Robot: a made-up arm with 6 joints.
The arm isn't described. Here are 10 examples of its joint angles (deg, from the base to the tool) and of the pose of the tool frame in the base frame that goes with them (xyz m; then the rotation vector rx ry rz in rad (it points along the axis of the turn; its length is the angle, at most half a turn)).
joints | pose
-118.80 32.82 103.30 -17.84 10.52 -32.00 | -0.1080 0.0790 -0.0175 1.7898 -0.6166 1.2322
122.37 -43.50 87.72 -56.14 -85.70 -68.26 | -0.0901 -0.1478 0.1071 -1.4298 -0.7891 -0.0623
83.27 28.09 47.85 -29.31 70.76 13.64 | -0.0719 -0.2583 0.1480 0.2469 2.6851 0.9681
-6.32 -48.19 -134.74 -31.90 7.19 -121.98 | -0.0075 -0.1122 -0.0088 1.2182 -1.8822 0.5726
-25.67 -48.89 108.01 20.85 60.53 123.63 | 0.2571 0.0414 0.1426 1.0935 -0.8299 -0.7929
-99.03 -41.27 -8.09 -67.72 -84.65 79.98 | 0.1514 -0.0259 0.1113 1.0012 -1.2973 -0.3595
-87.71 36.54 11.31 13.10 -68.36 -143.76 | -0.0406 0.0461 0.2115 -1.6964 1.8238 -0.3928
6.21 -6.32 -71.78 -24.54 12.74 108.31 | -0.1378 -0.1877 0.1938 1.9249 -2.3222 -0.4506
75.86 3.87 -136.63 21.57 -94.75 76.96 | -0.1492 -0.0498 0.0024 1.2575 -2.6309 -1.0851
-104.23 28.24 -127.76 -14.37 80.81 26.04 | 0.1196 -0.1803 -0.0180 -0.5109 -0.3134 1.2053
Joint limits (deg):
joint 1: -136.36..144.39
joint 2: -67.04..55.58
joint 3: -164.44..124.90
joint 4: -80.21..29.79
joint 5: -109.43..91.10
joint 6: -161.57..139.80
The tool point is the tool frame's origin. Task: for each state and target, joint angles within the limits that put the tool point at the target. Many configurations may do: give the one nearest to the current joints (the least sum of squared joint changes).
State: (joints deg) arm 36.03 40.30 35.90 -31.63 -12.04 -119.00
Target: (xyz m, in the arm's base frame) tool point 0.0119 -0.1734 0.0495
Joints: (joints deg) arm 74.44 55.58 51.00 -3.46 2.34 -124.56
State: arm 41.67 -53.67 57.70 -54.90 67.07 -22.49
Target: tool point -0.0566 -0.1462 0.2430
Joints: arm 57.54 -33.30 50.72 -13.65 57.78 11.03
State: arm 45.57 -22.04 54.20 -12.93 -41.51 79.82
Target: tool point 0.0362 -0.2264 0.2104
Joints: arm 39.49 -30.10 44.55 3.62 -12.42 66.11
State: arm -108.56 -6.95 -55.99 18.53 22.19 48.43
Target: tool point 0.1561 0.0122 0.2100
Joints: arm -136.36 -4.71 -50.90 11.81 1.46 50.88
